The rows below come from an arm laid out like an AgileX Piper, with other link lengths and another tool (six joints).
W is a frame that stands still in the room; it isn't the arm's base.
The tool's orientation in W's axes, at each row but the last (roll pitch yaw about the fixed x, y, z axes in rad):
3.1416, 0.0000, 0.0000
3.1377, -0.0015, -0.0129
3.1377, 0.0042, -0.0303
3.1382, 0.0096, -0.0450
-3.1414, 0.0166, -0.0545
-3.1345, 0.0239, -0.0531
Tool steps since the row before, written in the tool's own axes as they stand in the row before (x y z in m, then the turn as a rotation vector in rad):
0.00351, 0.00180, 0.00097, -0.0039, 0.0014, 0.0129
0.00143, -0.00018, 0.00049, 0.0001, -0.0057, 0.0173
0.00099, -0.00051, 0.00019, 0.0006, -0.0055, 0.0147
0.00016, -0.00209, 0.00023, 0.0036, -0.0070, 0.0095
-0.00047, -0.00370, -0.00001, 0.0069, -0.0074, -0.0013
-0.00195, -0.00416, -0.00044, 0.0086, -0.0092, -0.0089
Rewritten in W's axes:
0.00351, -0.00180, -0.00097, -0.0039, -0.0014, -0.0129
0.00143, 0.00016, -0.00049, 0.0002, 0.0056, -0.0173
0.00100, 0.00048, -0.00020, 0.0007, 0.0054, -0.0147
0.00025, 0.00208, -0.00024, 0.0038, 0.0068, -0.0096
-0.00027, 0.00372, 0.00002, 0.0073, 0.0070, 0.0012
-0.00171, 0.00425, 0.00052, 0.0093, 0.0087, 0.0088

